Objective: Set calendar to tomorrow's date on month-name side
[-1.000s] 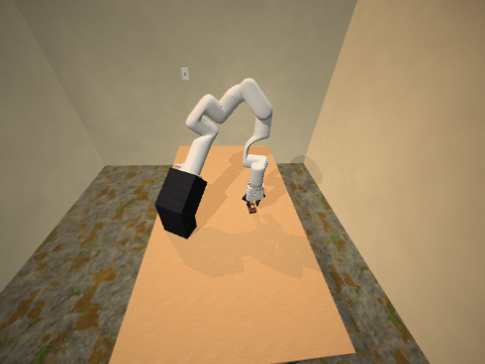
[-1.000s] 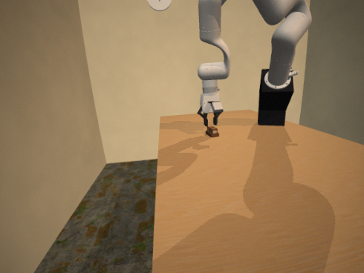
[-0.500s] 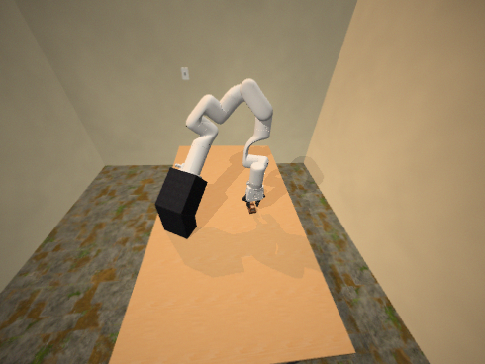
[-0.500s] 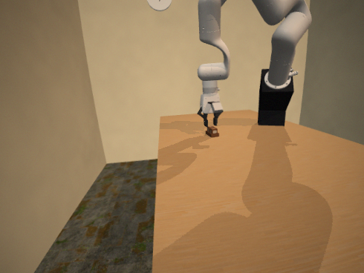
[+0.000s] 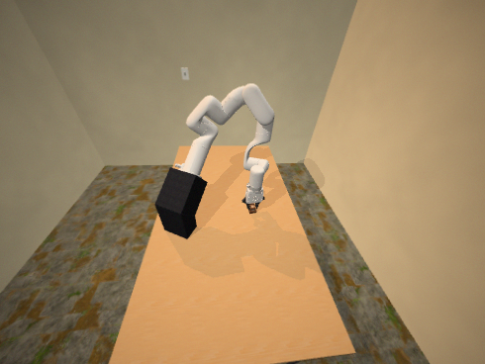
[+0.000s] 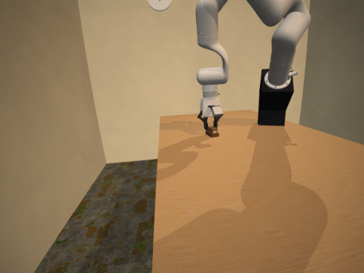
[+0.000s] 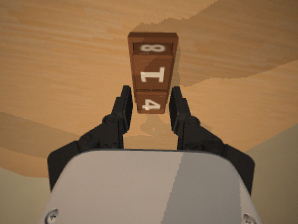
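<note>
The brown digit cube is 20 mm below my hand.
</note>
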